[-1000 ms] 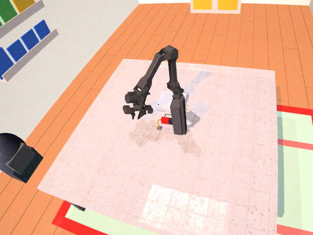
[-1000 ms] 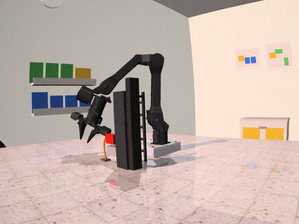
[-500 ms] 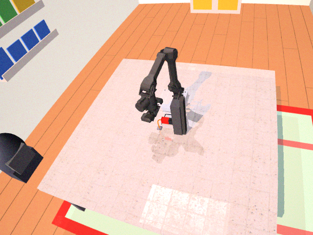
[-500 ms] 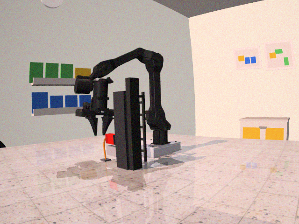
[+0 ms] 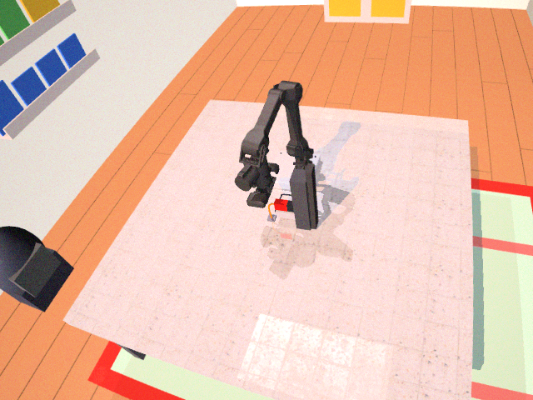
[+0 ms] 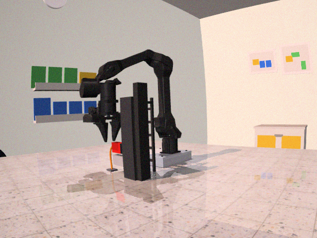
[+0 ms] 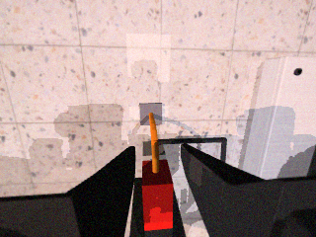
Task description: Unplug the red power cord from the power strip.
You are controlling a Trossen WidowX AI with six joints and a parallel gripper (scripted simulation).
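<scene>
My gripper tip is 7 cm to the right of the red plug and 1 cm above it.
</scene>
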